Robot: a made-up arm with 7 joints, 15 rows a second.
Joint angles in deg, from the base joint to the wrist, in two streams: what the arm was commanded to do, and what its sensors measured. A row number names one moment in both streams.
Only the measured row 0 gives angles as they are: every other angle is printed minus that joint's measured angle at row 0.
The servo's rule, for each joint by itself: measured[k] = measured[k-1] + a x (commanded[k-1-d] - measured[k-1]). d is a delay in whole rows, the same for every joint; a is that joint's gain. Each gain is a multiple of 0.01, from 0.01 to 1. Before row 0 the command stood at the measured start. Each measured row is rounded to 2 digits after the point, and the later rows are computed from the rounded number. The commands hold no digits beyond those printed.
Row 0, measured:
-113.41 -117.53 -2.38 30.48 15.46 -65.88 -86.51
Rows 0 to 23, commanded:
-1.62 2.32 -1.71 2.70 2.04 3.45 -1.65
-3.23 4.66 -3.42 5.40 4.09 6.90 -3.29
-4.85 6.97 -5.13 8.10 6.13 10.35 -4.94
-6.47 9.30 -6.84 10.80 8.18 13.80 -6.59
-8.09 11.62 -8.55 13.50 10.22 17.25 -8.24
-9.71 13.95 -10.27 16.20 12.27 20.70 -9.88
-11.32 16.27 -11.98 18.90 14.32 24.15 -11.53
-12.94 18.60 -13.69 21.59 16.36 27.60 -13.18
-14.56 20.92 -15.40 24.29 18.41 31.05 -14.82
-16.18 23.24 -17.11 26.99 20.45 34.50 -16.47
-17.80 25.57 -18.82 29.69 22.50 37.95 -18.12
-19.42 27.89 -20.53 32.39 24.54 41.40 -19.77
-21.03 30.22 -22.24 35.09 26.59 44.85 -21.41
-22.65 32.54 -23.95 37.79 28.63 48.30 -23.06
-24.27 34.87 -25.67 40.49 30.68 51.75 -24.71
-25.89 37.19 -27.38 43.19 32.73 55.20 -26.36
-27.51 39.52 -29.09 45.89 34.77 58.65 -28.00
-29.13 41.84 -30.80 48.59 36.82 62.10 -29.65
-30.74 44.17 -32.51 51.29 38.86 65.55 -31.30
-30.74 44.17 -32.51 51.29 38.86 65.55 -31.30
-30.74 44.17 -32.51 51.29 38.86 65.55 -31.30
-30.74 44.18 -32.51 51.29 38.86 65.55 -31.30
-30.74 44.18 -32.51 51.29 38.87 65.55 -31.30
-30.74 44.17 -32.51 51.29 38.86 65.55 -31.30
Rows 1 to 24, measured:
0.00 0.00 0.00 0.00 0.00 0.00 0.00
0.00 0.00 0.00 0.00 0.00 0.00 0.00
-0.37 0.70 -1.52 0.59 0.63 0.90 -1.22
-1.03 1.89 -3.21 1.65 1.70 2.46 -2.75
-1.91 3.41 -4.92 3.07 3.07 4.51 -4.37
-2.96 5.18 -6.63 4.77 4.65 6.93 -6.01
-4.14 7.11 -8.34 6.69 6.38 9.61 -7.66
-5.42 9.16 -10.06 8.78 8.21 12.49 -9.30
-6.78 11.29 -11.77 11.01 10.10 15.52 -10.95
-8.20 13.48 -13.48 13.34 12.04 18.66 -12.60
-9.66 15.71 -15.19 15.75 14.01 21.88 -14.24
-11.16 17.97 -16.90 18.22 16.01 25.16 -15.89
-12.69 20.25 -18.61 20.74 18.02 28.49 -17.54
-14.24 22.54 -20.32 23.30 20.04 31.85 -19.19
-15.80 24.84 -22.03 25.89 22.07 35.23 -20.83
-17.38 27.15 -23.74 28.51 24.10 38.63 -22.48
-18.96 29.47 -25.46 31.15 26.14 42.04 -24.13
-20.55 31.79 -27.17 33.80 28.18 45.46 -25.78
-22.15 34.11 -28.88 36.46 30.22 48.89 -27.42
-23.76 36.43 -30.59 39.13 32.27 52.32 -29.07
-25.37 38.75 -32.30 41.81 34.31 55.76 -30.72
-26.61 40.38 -32.49 43.90 35.72 58.31 -31.15
-27.56 41.52 -32.51 45.53 36.69 60.19 -31.26
-28.29 42.32 -32.51 46.80 37.36 61.58 -31.29
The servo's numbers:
d 2
a 0.23 0.30 0.89 0.22 0.31 0.26 0.74

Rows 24 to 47, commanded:
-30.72 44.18 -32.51 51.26 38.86 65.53 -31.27
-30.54 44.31 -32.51 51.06 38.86 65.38 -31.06
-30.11 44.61 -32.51 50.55 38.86 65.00 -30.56
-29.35 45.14 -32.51 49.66 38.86 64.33 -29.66
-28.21 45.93 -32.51 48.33 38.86 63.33 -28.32
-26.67 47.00 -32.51 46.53 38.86 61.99 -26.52
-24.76 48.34 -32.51 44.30 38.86 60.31 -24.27
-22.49 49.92 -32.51 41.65 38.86 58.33 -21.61
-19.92 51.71 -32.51 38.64 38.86 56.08 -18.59
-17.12 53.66 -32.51 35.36 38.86 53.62 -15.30
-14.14 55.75 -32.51 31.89 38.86 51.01 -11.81
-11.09 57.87 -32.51 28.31 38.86 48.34 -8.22
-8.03 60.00 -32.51 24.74 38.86 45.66 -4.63
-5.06 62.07 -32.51 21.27 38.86 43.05 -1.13
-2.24 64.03 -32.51 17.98 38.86 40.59 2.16
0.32 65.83 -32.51 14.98 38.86 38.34 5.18
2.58 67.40 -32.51 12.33 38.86 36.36 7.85
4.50 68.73 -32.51 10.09 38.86 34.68 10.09
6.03 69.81 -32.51 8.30 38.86 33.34 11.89
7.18 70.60 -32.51 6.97 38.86 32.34 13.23
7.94 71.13 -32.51 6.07 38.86 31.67 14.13
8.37 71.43 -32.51 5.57 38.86 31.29 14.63
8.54 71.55 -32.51 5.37 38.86 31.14 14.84
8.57 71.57 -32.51 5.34 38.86 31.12 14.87
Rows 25 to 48, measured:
-28.85 42.88 -32.51 47.79 37.83 62.61 -31.30
-29.28 43.27 -32.51 48.56 38.15 63.37 -31.30
-29.61 43.54 -32.51 49.15 38.37 63.93 -31.28
-29.82 43.77 -32.51 49.57 38.52 64.31 -31.12
-29.89 44.02 -32.51 49.79 38.63 64.49 -30.71
-29.77 44.36 -32.51 49.76 38.70 64.45 -29.93
-29.41 44.83 -32.51 49.45 38.75 64.16 -28.74
-28.78 45.48 -32.51 48.81 38.78 63.60 -27.10
-27.86 46.34 -32.51 47.82 38.80 62.74 -25.01
-26.62 47.41 -32.51 46.46 38.82 61.59 -22.49
-25.08 48.70 -32.51 44.74 38.83 60.16 -19.60
-23.25 50.19 -32.51 42.68 38.84 58.46 -16.42
-21.15 51.86 -32.51 40.31 38.85 56.52 -13.01
-18.84 53.66 -32.51 37.67 38.85 54.39 -9.47
-16.35 55.56 -32.51 34.83 38.85 52.12 -5.89
-13.75 57.51 -32.51 31.85 38.85 49.76 -2.37
-11.10 59.47 -32.51 28.80 38.85 47.38 0.98
-8.47 61.38 -32.51 25.76 38.85 45.03 4.09
-5.93 63.19 -32.51 22.81 38.85 42.78 6.87
-3.53 64.85 -32.51 20.01 38.85 40.67 9.25
-1.33 66.34 -32.51 17.43 38.85 38.76 11.20
0.63 67.62 -32.51 15.13 38.85 37.09 12.70
2.31 68.67 -32.51 13.14 38.85 35.68 13.76
3.70 69.50 -32.51 11.47 38.85 34.54 14.40

